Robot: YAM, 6 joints.
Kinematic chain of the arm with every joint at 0, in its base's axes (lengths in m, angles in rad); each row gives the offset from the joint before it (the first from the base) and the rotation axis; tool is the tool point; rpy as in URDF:
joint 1: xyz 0 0 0.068 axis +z
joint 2: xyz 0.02 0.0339 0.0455 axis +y
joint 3: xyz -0.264 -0.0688 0 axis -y
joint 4: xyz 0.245 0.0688 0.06 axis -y
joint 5: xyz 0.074 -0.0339 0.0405 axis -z
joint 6: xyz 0.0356 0 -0.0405 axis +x
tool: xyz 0 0 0 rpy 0 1.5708 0
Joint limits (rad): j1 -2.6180..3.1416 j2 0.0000..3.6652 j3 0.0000..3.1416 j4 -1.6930..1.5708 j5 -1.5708..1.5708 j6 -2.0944..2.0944
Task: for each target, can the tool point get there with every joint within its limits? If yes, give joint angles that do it. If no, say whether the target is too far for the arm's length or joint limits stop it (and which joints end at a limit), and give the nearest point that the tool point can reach.
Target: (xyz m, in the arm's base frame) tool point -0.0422 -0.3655 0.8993
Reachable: no: too far | nearest point -0.0314 -0.2716 0.6858 | short by 0.234 m
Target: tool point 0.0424 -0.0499 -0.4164
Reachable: no: joint limits stop it (at a limit: joint 2) | nearest point 0.0630 -0.0742 -0.3472 | short by 0.076 m
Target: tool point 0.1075 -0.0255 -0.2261
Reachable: yes | joints -0.2133 3.2280 0.9679 0.0761 0.0606 -1.2541
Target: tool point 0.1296 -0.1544 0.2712
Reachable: yes | joints -1.0401 1.0615 0.7910 -0.5965 -1.2415 -1.1596
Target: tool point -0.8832 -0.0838 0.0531
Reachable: no: too far | nearest point -0.6428 -0.0104 0.0699 | short by 0.252 m
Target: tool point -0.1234 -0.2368 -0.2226
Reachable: yes | joints -2.1592 3.1374 1.1293 0.7680 -0.9396 -1.3037
